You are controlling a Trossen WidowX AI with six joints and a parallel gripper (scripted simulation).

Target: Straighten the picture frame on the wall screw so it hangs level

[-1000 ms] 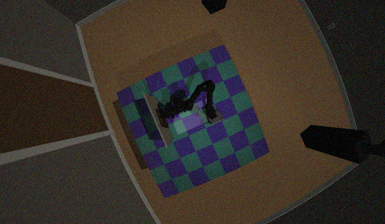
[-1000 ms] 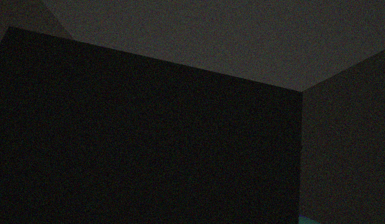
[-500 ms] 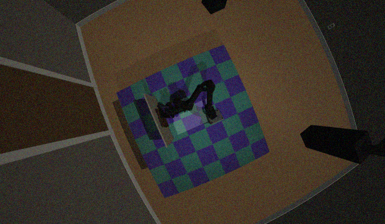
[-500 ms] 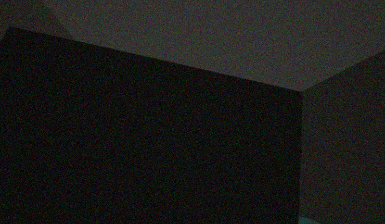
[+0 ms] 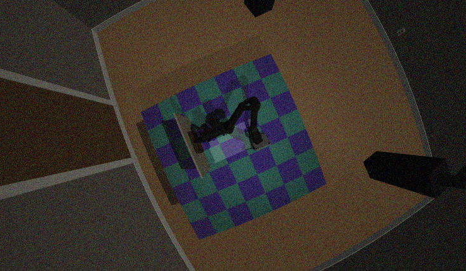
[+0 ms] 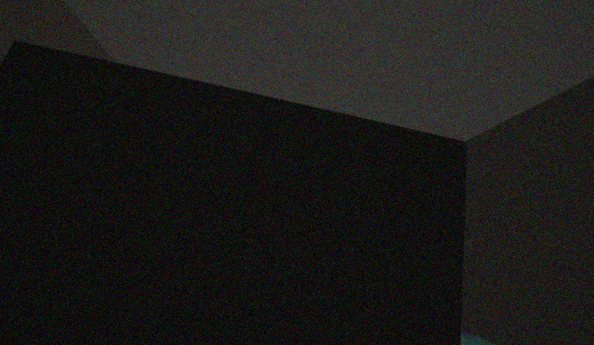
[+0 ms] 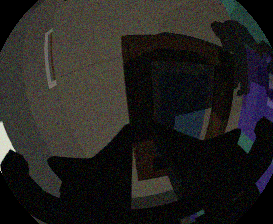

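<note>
Right now the dark picture frame is 1 cm ahead of my gripper tip and 5 cm below it. Also, from my gripper tip: pale wall panel 2 cm ahead, 7 cm below.
</note>
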